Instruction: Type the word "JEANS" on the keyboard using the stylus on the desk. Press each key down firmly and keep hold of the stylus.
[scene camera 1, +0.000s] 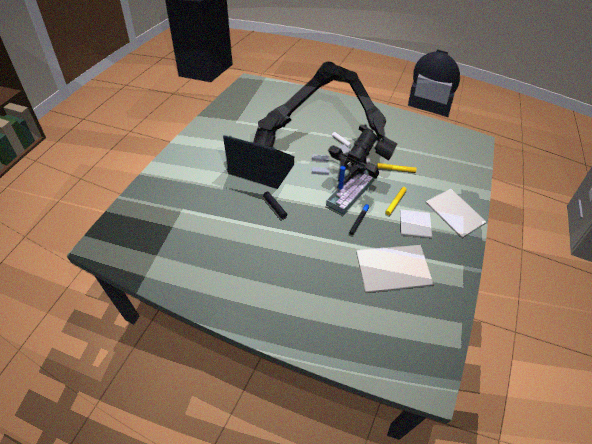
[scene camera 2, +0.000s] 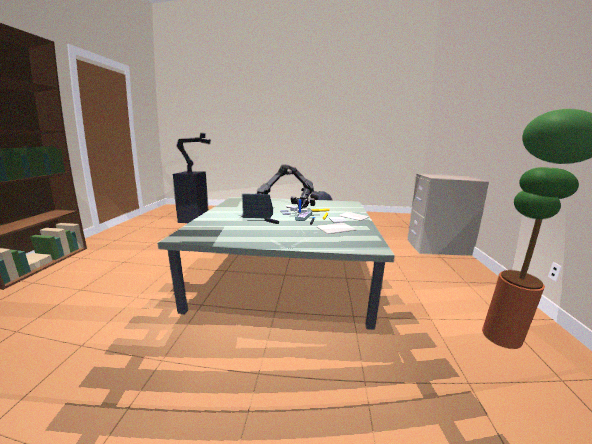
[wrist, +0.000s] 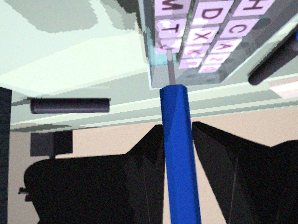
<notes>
In view: the gripper (scene camera 1: 341, 182).
The gripper also shows in the wrist view (wrist: 177, 129).
</notes>
